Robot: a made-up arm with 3 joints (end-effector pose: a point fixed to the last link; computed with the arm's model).
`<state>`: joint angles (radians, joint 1 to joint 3).
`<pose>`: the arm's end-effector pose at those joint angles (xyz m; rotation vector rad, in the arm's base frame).
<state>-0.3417 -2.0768 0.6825</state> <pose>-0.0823 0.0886 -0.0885 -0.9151 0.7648 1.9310</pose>
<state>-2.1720 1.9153 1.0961</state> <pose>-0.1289 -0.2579 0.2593 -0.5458 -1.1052 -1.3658</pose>
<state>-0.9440 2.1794 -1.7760</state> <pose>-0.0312 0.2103 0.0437 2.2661 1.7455 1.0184</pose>
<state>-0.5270 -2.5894 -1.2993</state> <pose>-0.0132 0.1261 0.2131 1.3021 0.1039 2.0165</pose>
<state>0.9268 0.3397 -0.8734</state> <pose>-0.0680 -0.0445 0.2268 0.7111 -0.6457 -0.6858</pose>
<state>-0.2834 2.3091 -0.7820</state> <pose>-0.1413 0.0862 0.2034 -1.0453 -0.7145 -2.1421</pose>
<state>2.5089 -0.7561 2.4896</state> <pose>-0.2225 0.2351 0.2815 0.4354 0.4040 2.1846</pose>
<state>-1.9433 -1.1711 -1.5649</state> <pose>-0.0812 0.1156 0.1616 -0.6084 -0.0174 1.6012</pose>
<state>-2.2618 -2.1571 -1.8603</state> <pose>0.0470 0.0971 0.1333 0.0986 0.6865 1.2349</pose>
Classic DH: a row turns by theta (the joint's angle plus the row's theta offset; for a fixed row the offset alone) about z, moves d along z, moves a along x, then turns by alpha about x. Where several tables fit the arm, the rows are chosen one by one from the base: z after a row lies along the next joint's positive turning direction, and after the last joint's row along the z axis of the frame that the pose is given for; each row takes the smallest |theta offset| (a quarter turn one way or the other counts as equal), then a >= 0, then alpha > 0; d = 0 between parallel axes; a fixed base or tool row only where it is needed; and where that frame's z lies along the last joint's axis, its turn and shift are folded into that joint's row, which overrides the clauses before.
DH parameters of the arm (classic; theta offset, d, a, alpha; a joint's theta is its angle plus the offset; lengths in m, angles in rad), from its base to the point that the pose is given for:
base (fixed): 1.5708 0.1636 0 1.5708
joint 1: 0 -0.0801 0.0742 1.5708
joint 2: -1.5708 0.095 0.0872 -1.5708
joint 3: 0 -0.0435 -0.2033 -1.5708
tool (fixed): 3.1416 0.0198 0 0

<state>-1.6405 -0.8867 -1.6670</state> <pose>-0.1263 0.1088 0.2074 -0.5176 -0.5578 1.5601</pose>
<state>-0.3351 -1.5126 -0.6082</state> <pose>-0.0327 0.1444 0.1529 0.1921 -0.2335 1.5082</pose>
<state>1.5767 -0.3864 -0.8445</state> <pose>-0.0331 -0.0704 0.2095 1.6168 -0.9550 -0.3788</pose>
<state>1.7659 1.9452 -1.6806</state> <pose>-0.0734 -0.1437 0.3496 -0.2225 0.3538 -1.4935</pose>
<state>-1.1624 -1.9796 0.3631</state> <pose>-0.0839 -0.0601 -0.0720 -1.0849 1.3717 1.6248</pose>
